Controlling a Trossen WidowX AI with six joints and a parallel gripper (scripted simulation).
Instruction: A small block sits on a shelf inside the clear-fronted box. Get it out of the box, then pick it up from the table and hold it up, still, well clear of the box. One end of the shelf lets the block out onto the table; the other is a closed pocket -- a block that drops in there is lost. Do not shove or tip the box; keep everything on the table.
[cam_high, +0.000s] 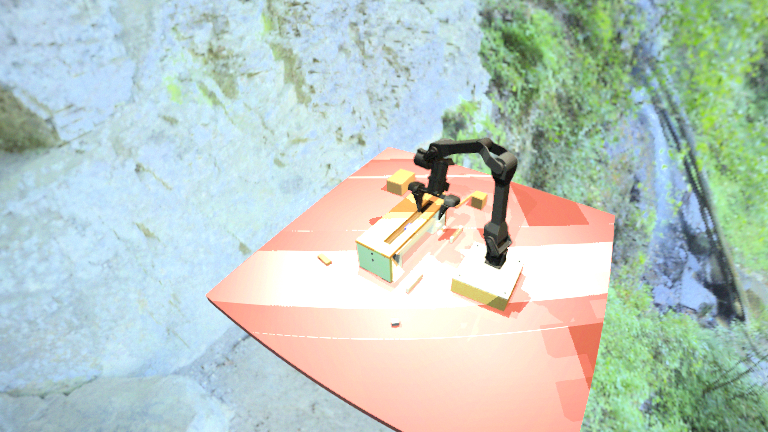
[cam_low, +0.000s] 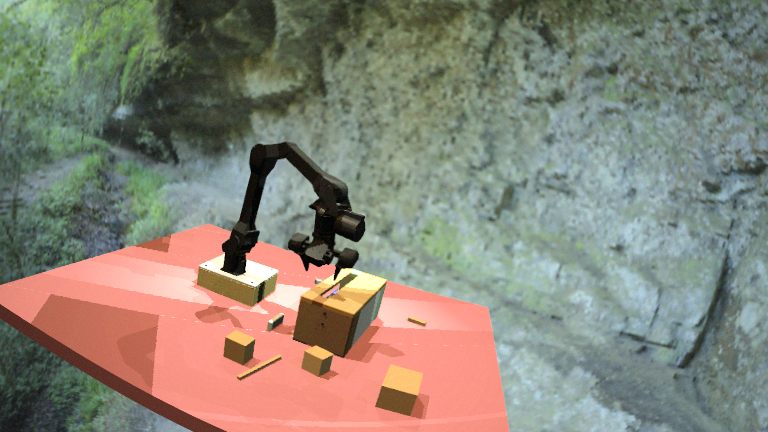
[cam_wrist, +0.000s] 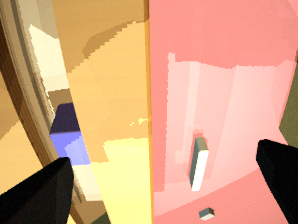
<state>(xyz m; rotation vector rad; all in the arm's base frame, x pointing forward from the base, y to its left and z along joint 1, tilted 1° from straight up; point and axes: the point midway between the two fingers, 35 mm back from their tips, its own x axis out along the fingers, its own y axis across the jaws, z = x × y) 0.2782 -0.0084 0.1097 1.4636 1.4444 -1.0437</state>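
Now: the box 9 cm below my gripper tip, 4 cm to the left of it and 4 cm ahead of it. The rest, counted from my gripper tip: thin stick (36 cm to the right, 14 cm below, 1 cm ahead); tan chip (28 cm to the left, 28 cm ahead, 14 cm below); block (6 cm below, 5 cm ahead, 4 cm to the left).
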